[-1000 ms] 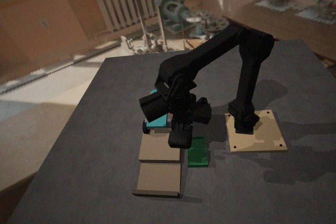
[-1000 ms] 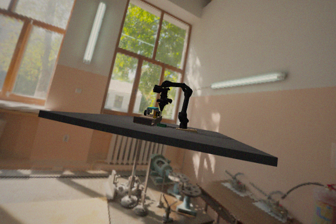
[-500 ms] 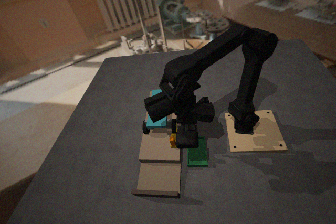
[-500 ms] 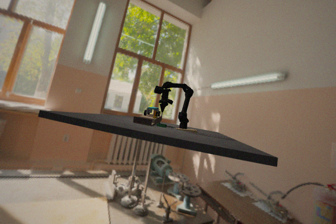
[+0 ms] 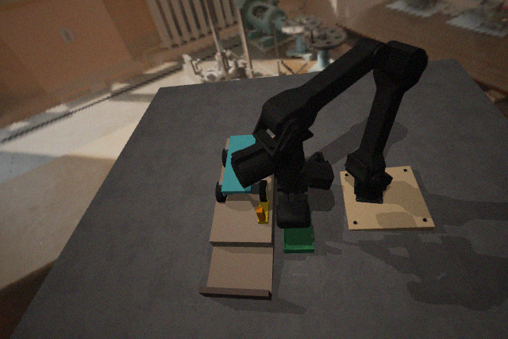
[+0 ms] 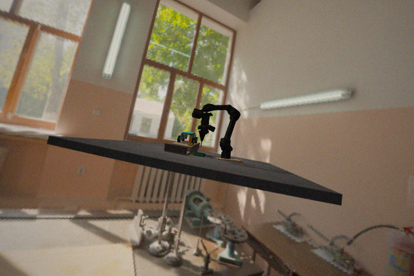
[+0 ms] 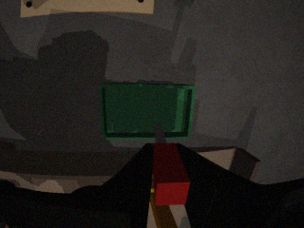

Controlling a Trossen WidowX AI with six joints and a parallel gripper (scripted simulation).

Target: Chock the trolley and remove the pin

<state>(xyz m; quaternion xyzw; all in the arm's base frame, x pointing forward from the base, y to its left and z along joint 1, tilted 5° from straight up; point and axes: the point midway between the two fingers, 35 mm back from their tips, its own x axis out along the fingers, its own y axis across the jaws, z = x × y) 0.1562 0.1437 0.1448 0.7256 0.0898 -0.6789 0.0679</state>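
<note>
Right now the green tray is 11 cm below my gripper tip. Round my gripper tip: yellow chock (8 cm ahead, 2 cm below); then red-headed stop pin (right at my gripper tip); then trolley (15 cm ahead, 9 cm to the right, 1 cm above).
</note>
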